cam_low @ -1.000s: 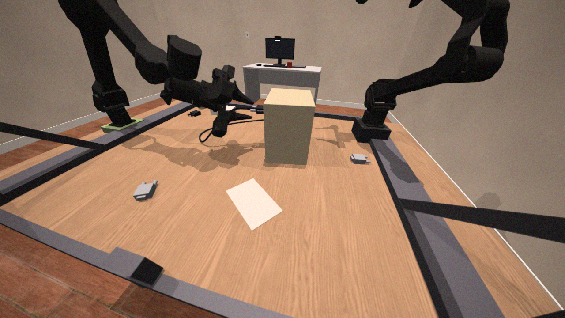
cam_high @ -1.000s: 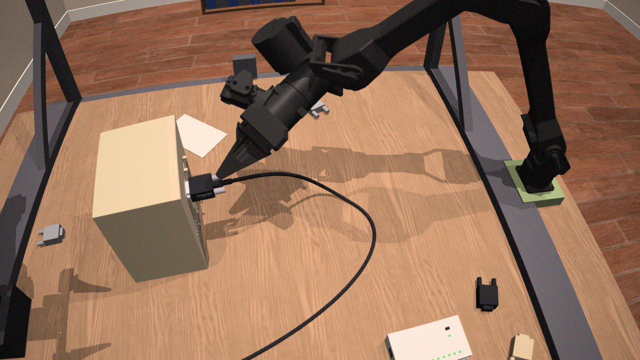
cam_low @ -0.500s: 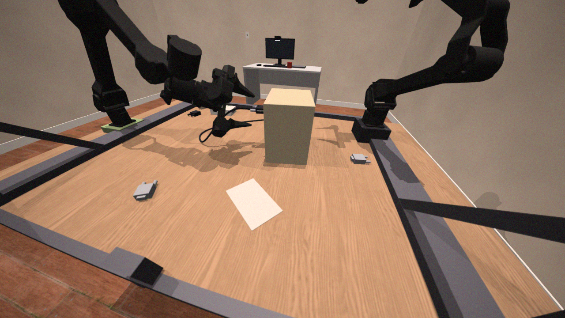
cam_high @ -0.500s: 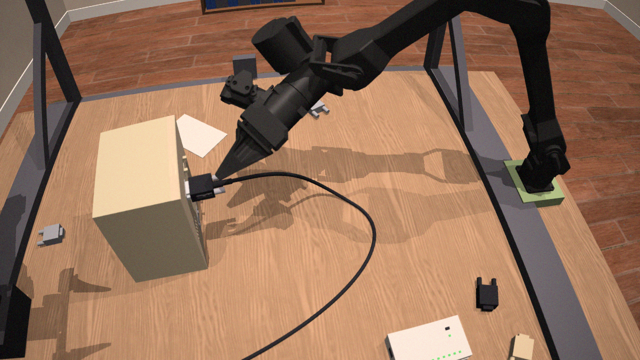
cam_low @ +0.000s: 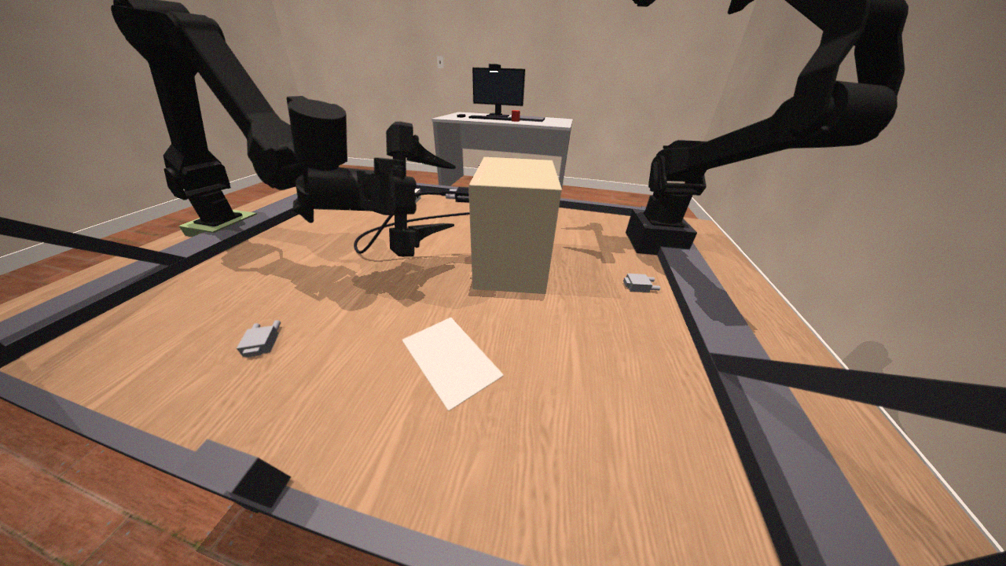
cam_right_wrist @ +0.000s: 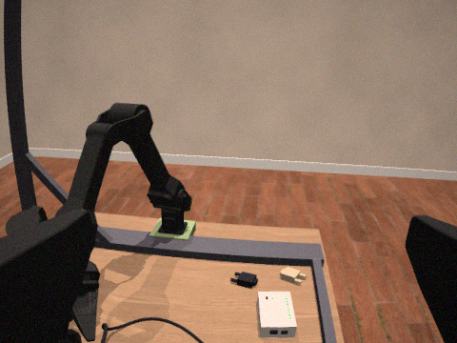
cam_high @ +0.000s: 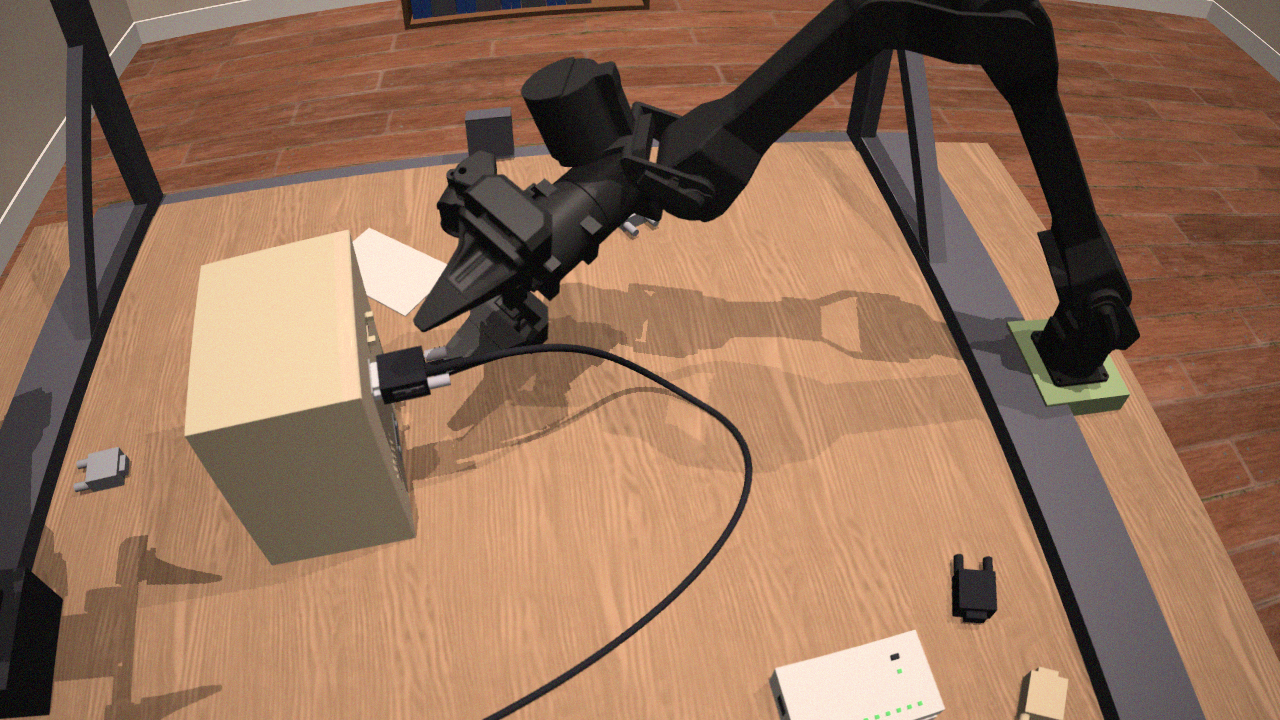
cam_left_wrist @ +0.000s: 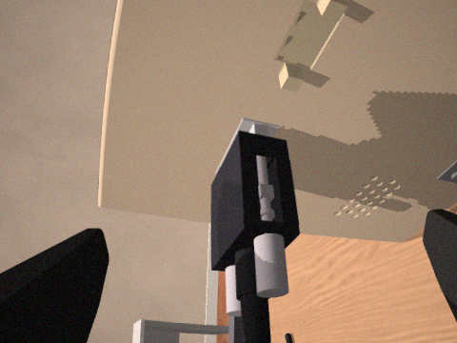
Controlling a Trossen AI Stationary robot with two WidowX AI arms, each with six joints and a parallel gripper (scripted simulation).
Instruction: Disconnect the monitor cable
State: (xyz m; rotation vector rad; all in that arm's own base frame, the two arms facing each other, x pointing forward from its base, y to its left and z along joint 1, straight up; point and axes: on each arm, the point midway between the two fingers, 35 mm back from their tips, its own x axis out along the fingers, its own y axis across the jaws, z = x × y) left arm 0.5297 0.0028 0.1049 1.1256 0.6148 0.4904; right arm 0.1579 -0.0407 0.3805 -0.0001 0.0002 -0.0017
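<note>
Now: the black monitor plug 3 cm ahead of my left hand, 4 cm to the right of it and 1 cm below it. From my left hand the other things lie so: white device: 31 cm ahead, 18 cm to the left, 11 cm below; then white sheet: 22 cm behind, 5 cm to the right, 13 cm below; then beige box: 13 cm to the right, 4 cm below.
</note>
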